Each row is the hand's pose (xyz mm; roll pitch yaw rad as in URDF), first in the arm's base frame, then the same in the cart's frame.
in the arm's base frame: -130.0 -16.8 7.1 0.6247 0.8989 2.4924
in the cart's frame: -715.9 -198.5 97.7 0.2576 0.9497 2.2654
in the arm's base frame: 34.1 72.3 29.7 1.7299 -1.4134 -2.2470
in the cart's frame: -566.2 -104.3 161.5 1.9359 -1.1929 -2.3796
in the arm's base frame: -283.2 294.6 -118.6 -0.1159 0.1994 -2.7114
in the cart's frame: -867.5 117.7 -17.5 -0.1455 0.4236 -2.6533
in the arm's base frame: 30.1 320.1 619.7 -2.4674 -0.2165 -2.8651
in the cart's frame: -697.2 64.2 764.8 -2.5282 0.0013 -2.7912
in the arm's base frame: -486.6 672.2 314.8 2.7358 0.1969 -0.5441
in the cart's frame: -1175.4 424.1 410.3 2.9372 0.0902 -0.4479
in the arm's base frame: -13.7 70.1 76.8 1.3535 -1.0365 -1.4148
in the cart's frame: -621.5 -115.2 198.0 1.7013 -0.9187 -1.6373
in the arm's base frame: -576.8 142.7 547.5 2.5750 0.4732 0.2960
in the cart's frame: -1265.0 -135.3 557.8 2.6334 0.2539 0.3842
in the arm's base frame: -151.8 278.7 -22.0 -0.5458 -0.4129 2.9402
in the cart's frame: -755.1 96.6 99.8 -0.7043 -0.2437 3.0589
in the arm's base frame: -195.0 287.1 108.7 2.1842 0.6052 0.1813
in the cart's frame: -821.9 85.6 219.9 2.2720 0.3927 0.2908
